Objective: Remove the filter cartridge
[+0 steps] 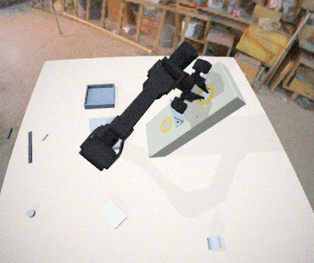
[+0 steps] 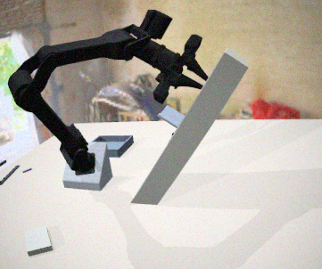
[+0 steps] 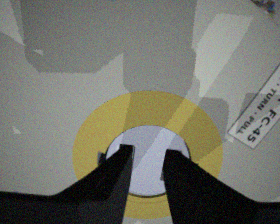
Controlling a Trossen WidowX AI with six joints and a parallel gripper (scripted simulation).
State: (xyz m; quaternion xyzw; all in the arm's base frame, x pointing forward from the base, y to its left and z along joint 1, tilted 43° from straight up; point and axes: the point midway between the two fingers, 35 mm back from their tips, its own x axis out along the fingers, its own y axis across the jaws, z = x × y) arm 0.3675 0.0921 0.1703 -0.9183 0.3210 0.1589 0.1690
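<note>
Right now the round filter cartridge is 10 mm below my gripper tip and 10 mm ahead of it. Round my gripper tip: small disc 710 mm behind, 270 mm below, 200 mm to the right; then pale square 400 mm behind, 270 mm below, 260 mm to the right; then tray 390 mm behind, 340 mm to the left, 270 mm below.
</note>
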